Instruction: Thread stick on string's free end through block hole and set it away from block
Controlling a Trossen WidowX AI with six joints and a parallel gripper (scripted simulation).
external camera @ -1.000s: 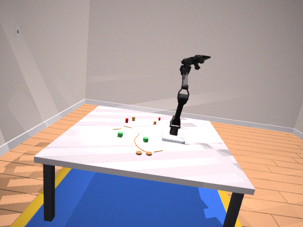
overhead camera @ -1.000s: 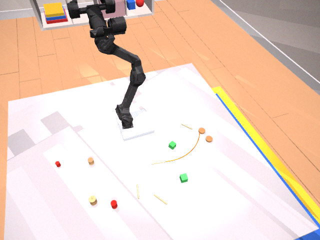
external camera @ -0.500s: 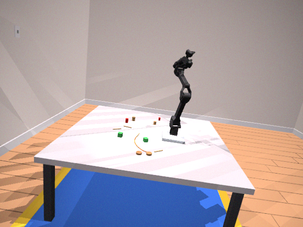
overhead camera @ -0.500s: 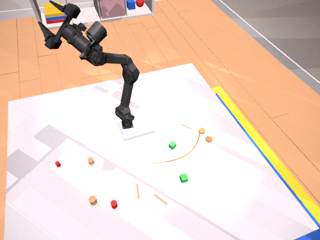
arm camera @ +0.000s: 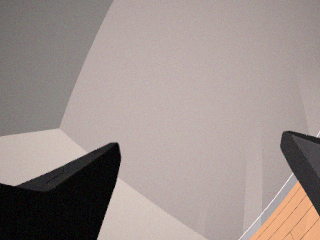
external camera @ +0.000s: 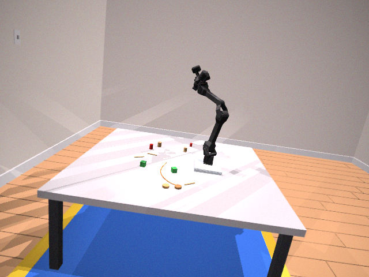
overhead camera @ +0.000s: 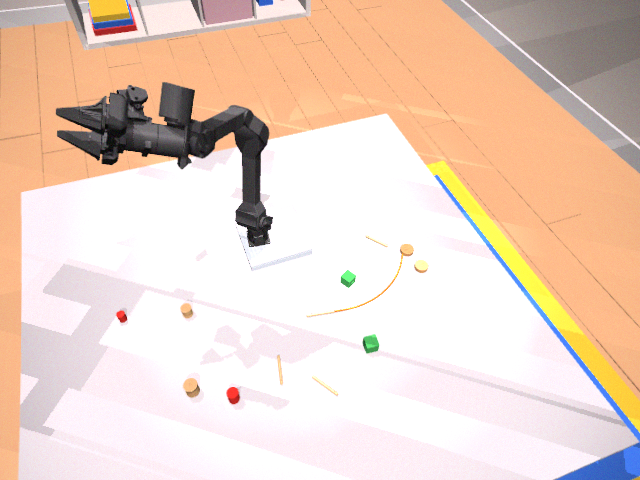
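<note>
The green block lies 20 mm ahead of my gripper tip, 550 mm to the left of it and 600 mm below it.
</note>
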